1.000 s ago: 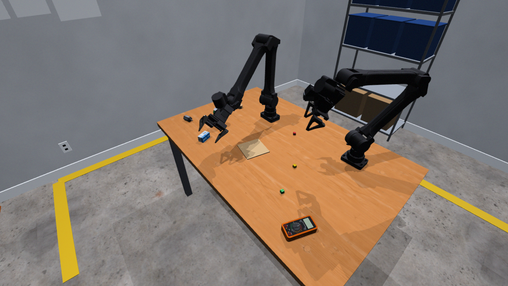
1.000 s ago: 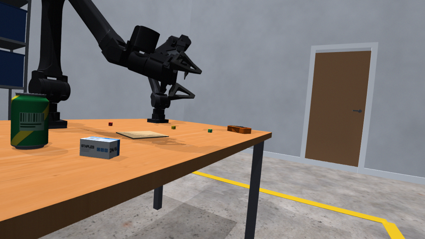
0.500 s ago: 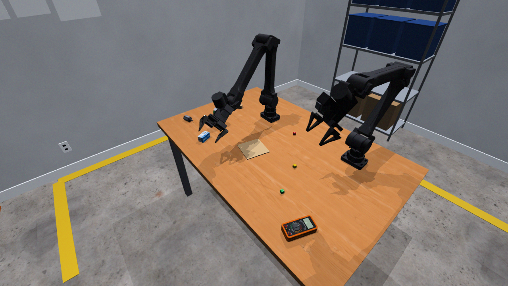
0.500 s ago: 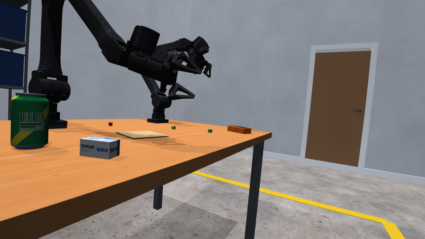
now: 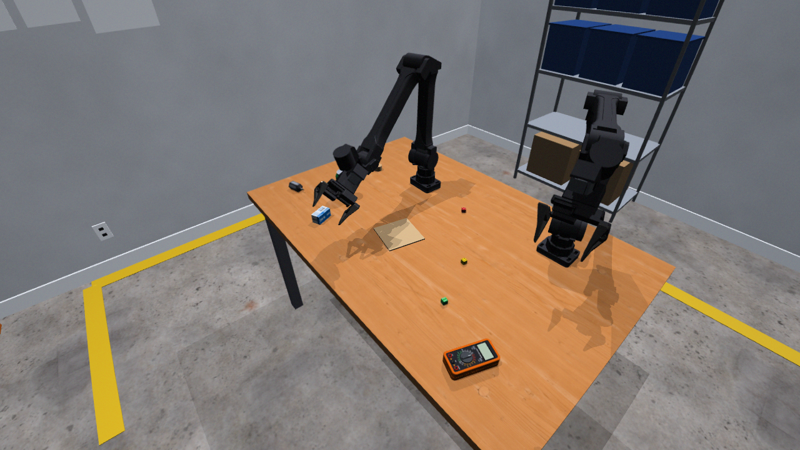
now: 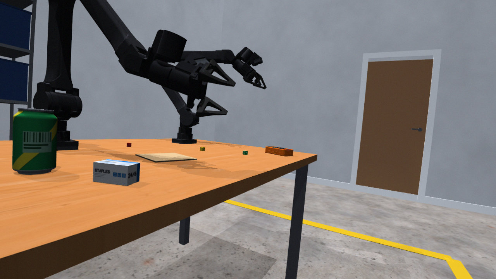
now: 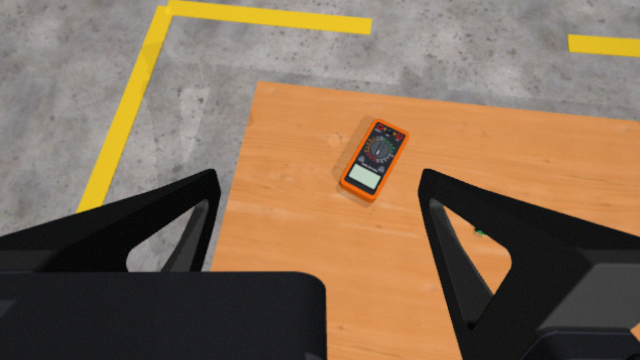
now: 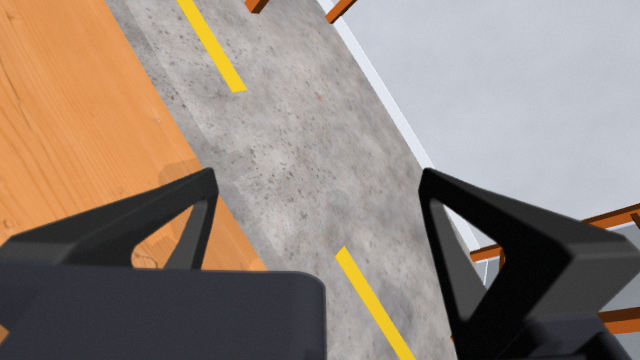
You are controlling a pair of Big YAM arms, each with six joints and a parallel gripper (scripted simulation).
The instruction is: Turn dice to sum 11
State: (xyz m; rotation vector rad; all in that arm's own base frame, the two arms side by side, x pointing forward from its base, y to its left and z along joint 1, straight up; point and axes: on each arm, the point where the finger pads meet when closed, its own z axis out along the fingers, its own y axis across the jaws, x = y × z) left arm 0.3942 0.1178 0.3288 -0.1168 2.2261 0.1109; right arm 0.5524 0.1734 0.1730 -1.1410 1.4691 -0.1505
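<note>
Right now my right hand is 380 mm to the right of the green die, 180 mm above it and 120 mm past it. Round my right hand: yellow die: 310 mm to the left, 300 mm behind, 180 mm below; then tan mat: 240 mm behind, 180 mm below, 50 mm to the left; then black object: 480 mm to the right, 170 mm below, 130 mm behind.
</note>
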